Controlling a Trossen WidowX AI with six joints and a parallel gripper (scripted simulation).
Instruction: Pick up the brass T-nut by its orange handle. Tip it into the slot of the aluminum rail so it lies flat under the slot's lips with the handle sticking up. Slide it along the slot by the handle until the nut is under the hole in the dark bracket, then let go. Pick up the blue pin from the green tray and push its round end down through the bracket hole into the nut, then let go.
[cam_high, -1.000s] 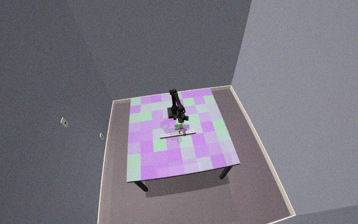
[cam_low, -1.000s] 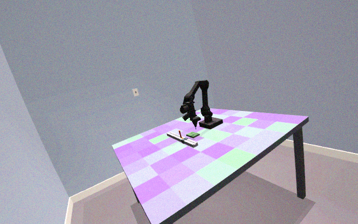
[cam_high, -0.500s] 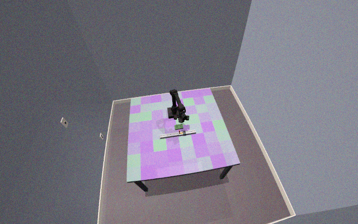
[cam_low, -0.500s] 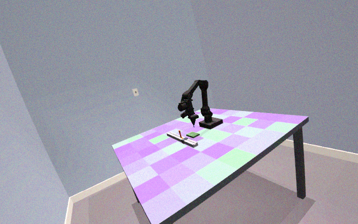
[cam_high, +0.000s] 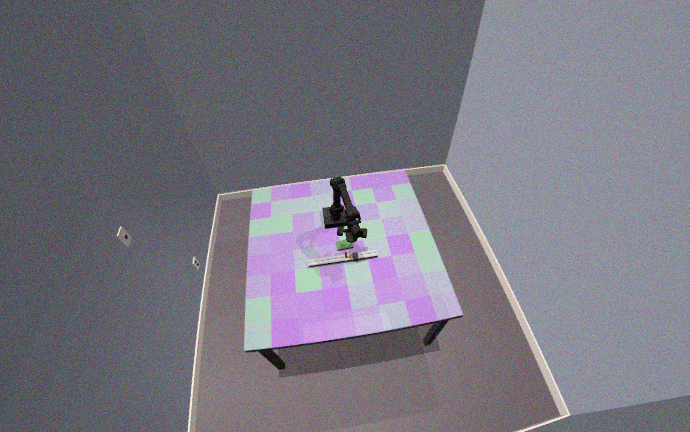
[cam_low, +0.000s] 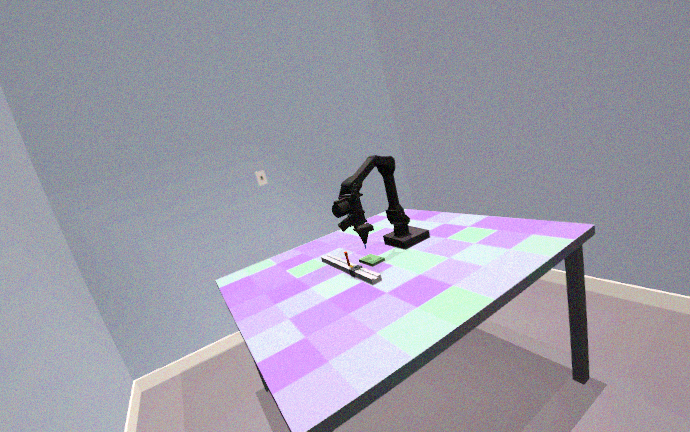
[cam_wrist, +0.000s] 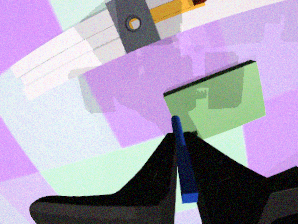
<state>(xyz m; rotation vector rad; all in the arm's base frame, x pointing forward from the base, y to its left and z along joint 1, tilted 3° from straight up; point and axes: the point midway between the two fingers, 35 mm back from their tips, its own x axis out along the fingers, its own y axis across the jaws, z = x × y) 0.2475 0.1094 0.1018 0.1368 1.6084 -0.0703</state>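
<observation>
My gripper tip is now 100 mm above the green tray, 50 mm past it and 40 mm to the left of it. From my gripper tip the other things lie so: blue pin: right at my gripper tip.
</observation>
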